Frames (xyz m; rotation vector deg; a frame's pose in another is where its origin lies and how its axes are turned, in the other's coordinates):
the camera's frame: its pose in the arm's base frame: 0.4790 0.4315 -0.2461 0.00 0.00 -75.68
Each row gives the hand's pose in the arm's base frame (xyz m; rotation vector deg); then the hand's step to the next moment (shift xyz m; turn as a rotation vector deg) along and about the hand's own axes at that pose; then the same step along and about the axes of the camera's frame.
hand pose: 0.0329 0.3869 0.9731 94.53 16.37 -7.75
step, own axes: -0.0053 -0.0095 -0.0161 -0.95 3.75 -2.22
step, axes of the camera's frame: -0.0178 -0.0047 -0.0061 -1.78 0.35 4.07
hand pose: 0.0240 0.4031 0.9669 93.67 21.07 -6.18
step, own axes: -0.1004 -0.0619 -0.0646 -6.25 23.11 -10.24
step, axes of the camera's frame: -0.0785 -0.1067 -0.0234 -7.60 1.45 24.86
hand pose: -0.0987 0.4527 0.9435 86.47 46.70 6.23
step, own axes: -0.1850 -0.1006 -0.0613 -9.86 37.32 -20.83
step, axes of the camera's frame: 0.0060 -0.2191 -0.0071 -16.39 1.22 40.67
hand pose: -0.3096 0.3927 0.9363 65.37 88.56 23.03
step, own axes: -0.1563 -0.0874 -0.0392 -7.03 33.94 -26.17
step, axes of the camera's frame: 0.1312 -0.1233 0.0343 -20.20 -4.03 38.24
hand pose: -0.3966 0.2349 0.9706 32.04 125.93 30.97
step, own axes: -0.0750 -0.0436 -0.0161 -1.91 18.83 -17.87
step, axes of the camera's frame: 0.0829 0.0021 0.0301 -12.57 -5.79 22.05
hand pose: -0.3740 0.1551 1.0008 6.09 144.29 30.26
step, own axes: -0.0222 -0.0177 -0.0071 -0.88 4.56 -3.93
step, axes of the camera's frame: 0.0259 0.0093 0.0098 -2.96 -0.84 5.25
